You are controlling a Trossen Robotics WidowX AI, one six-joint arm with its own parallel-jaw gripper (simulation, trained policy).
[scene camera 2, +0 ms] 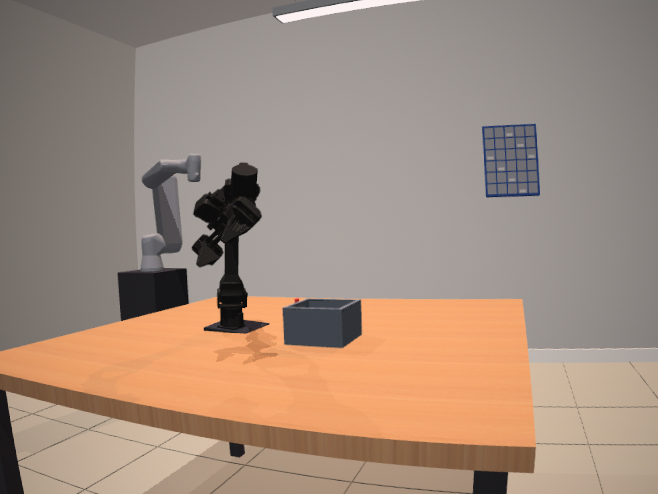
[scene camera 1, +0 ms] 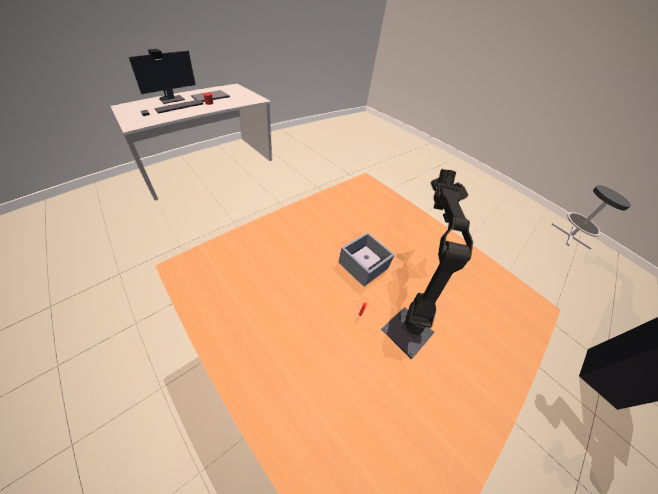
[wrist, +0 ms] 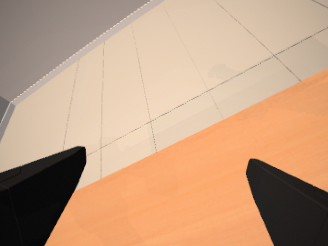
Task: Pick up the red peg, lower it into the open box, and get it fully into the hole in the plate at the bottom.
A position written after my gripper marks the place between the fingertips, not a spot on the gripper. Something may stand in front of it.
Observation:
In view: my gripper [scene camera 2: 210, 253] and a grey box [scene camera 2: 325, 323].
The grey box also shows in scene camera 1 [scene camera 1: 346, 259]. My gripper is seen too in the wrist view [wrist: 167, 160]. The wrist view misses the grey box: it is out of frame.

